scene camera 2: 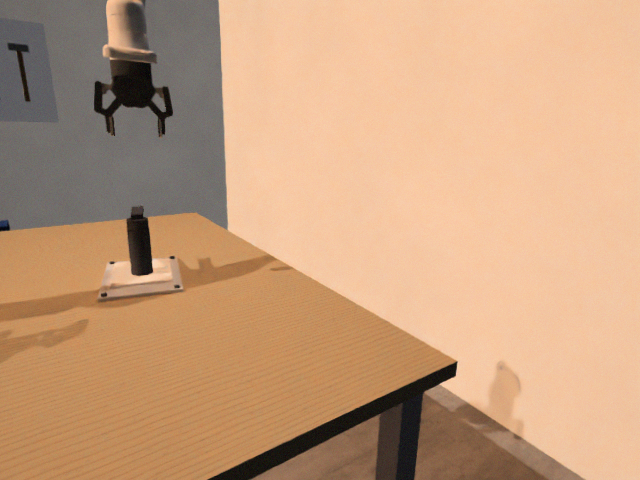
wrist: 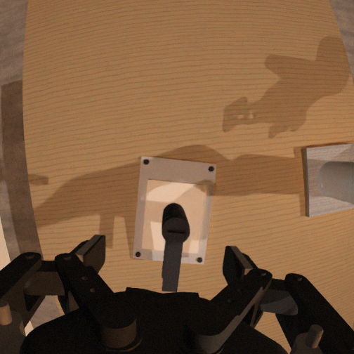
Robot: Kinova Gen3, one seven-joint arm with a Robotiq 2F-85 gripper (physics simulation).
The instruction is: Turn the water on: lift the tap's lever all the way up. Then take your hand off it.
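Frame: origin at the arm's base, x ahead, y left, z up, level; millimetres.
Where they show: gripper, fingertip midpoint: (scene camera 2: 137, 136).
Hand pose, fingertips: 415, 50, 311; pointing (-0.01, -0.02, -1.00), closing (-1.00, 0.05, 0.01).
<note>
After its pixels a point has its place, as x, y, z.
The tap's black post (scene camera 2: 140, 248) @(400, 67, 57) (wrist: 175, 216) stands upright on a white base plate (scene camera 2: 109, 289) @(329, 21, -16) (wrist: 180, 170). A narrow dark bar, which looks like the lever (scene camera 2: 136, 211) @(401, 133, 132) (wrist: 171, 267), runs from the post's top; it points toward the bottom of the wrist view, and in the scene view its end shows just above the post. Its exact tilt is hard to tell. My gripper (scene camera 2: 136, 135) @(415, 50, 311) (wrist: 164, 253) is open and empty, pointing down, well above the tap in the scene view. In the wrist view the bar lies between the two fingers' lines of sight, with no contact visible.
The tap's plate rests on a wooden table (scene camera 2: 248, 361) @(531, -364, -24) (wrist: 125, 75). A grey cylinder (wrist: 340, 181) on a square plate (wrist: 314, 205) stands at the wrist view's right edge. A pale wall (scene camera 2: 413, 180) runs along the table's right side. Shadows cross the table top.
</note>
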